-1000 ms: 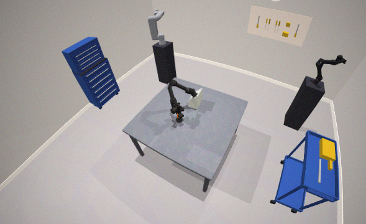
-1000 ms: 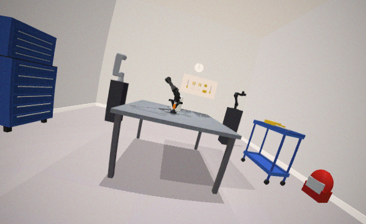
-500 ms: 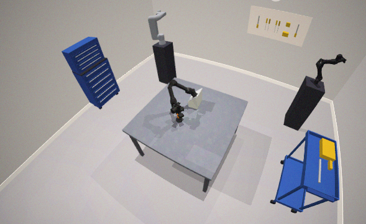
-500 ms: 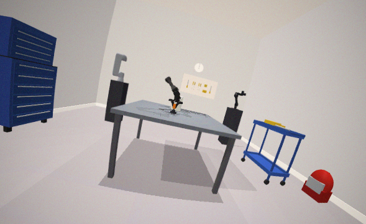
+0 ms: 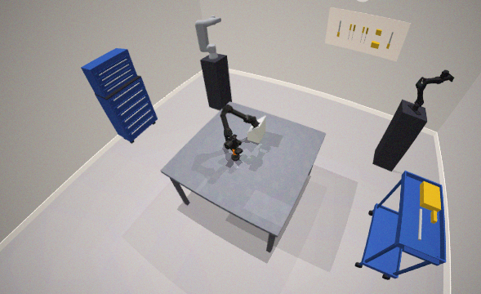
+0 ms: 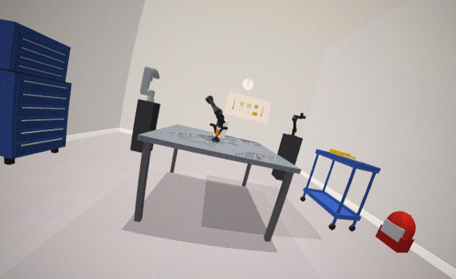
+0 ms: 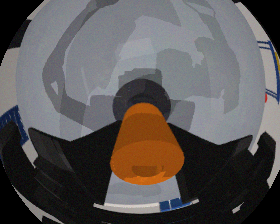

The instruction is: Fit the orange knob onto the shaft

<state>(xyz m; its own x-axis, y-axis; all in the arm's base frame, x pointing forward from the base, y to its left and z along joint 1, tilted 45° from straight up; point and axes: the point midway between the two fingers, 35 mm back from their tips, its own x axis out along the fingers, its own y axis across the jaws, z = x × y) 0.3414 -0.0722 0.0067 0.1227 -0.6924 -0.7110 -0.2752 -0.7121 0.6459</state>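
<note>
Now: gripper tip 20 mm below the orange knob. The rest, counted from my gripper tip: dark round pedestal: 40 mm below.
</note>
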